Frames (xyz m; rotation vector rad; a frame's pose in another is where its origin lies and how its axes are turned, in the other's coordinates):
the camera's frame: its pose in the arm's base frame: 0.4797 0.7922 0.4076 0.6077 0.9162 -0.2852
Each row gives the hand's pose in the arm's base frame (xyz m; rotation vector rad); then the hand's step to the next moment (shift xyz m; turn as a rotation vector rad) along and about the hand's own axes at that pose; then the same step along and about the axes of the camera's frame.
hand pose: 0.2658 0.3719 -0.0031 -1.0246 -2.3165 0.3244
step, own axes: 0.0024 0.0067 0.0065 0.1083 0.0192 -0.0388
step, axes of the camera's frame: 0.0052 0.0019 -0.0079 -0.0662 0.0872 -0.0403
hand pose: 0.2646 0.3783 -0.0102 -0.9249 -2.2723 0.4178
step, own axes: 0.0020 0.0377 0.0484 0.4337 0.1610 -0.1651
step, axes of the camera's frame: 0.0359 -0.0063 -0.0494 -0.2067 0.4072 -0.1811
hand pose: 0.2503 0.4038 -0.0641 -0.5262 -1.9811 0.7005
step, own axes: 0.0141 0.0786 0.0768 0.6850 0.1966 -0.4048
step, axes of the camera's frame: 0.0208 -0.0219 -0.1066 -0.3321 0.7322 -0.1591
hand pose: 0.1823 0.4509 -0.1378 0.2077 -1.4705 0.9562
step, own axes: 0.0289 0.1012 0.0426 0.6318 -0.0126 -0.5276
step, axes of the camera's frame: -0.0506 -0.0142 -0.1007 -0.2128 0.7937 0.0499
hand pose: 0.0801 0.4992 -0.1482 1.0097 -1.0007 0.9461
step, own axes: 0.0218 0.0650 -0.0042 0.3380 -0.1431 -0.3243
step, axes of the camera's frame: -0.0591 0.0054 -0.0346 -0.0020 0.4804 0.0955
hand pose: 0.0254 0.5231 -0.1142 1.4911 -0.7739 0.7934
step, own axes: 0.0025 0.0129 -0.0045 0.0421 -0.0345 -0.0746
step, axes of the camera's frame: -0.0131 0.0017 -0.0042 0.0139 0.0912 -0.0044
